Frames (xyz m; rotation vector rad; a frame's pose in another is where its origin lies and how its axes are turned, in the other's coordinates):
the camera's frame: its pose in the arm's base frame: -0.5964 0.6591 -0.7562 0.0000 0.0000 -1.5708
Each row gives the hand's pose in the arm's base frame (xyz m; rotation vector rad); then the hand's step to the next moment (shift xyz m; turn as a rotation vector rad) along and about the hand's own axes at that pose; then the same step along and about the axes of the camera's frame.
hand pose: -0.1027 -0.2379 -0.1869 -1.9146 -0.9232 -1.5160
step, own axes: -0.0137 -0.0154 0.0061 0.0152 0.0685 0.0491
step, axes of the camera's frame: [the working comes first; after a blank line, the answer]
step, axes of the arm's base frame: -0.0101 0.0117 -0.0149 0.0855 -0.0032 0.0040

-0.0117 -0.0101 -0.0149 0.0032 0.0855 0.0040
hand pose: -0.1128 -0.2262 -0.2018 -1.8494 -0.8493 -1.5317
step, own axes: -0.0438 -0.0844 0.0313 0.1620 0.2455 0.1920
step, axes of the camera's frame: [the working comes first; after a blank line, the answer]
step, axes of the arm's base frame: -0.0526 0.0723 -0.0450 0.3307 0.0121 0.1176

-0.0723 -0.0526 -0.0450 -0.0122 0.3307 0.1176
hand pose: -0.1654 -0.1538 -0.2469 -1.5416 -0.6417 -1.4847
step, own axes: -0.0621 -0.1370 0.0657 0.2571 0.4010 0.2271
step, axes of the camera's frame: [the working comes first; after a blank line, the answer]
step, axes of the arm's base frame: -0.0913 0.1347 -0.0214 0.4946 -0.0524 0.1765

-0.1347 -0.0913 -0.0214 0.0524 0.4946 0.1765
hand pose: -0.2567 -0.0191 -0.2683 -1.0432 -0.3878 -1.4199
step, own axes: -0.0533 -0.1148 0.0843 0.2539 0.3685 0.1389
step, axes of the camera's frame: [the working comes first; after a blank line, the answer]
step, axes of the arm's base frame: -0.0855 0.1177 0.0445 0.4332 -0.1127 0.1386

-0.1176 -0.0855 0.0445 0.1127 0.4332 0.1386
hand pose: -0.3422 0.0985 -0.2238 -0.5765 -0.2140 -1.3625
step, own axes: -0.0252 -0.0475 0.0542 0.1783 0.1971 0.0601
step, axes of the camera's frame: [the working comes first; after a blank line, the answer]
step, axes of the arm's base frame: -0.0411 0.0445 0.0465 0.2382 -0.1039 0.0820

-0.0445 -0.0411 0.0465 0.1039 0.2382 0.0820
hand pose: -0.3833 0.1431 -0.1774 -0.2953 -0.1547 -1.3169
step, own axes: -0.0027 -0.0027 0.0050 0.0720 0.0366 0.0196
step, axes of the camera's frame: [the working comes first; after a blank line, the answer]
step, axes of the arm's base frame: -0.0030 0.0034 0.0044 0.0543 -0.0529 0.0341

-0.0034 -0.0030 0.0044 0.0529 0.0543 0.0341
